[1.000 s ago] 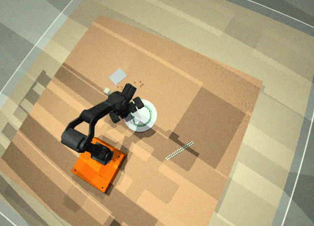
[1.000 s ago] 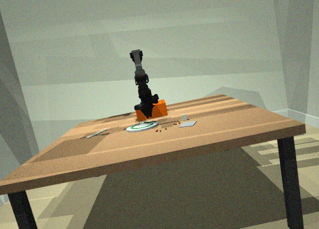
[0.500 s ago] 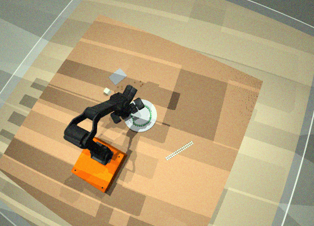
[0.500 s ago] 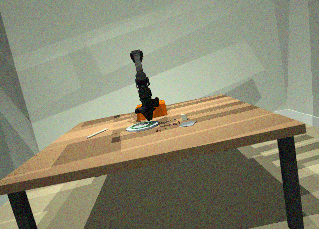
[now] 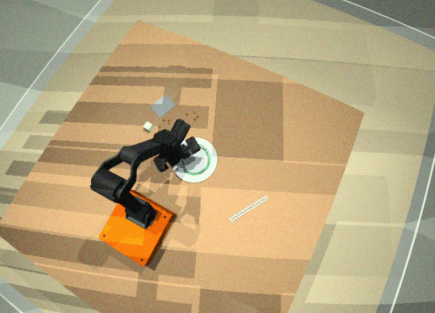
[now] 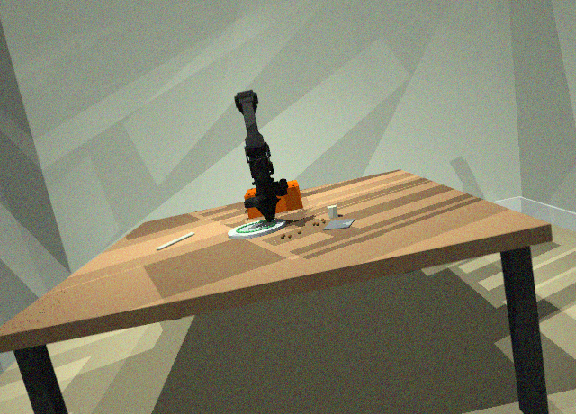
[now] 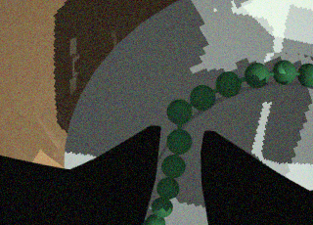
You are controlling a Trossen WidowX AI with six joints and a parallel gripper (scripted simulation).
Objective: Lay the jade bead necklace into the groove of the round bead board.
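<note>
Now: gripper tip 2 cm short of the round bead board, 5 cm to the left of it and 1 cm above it. The rest, counted from my gripper tip: grey flat plate (21 cm ahead, 19 cm to the left, 1 cm below); small white cube (8 cm ahead, 20 cm to the left).
</note>
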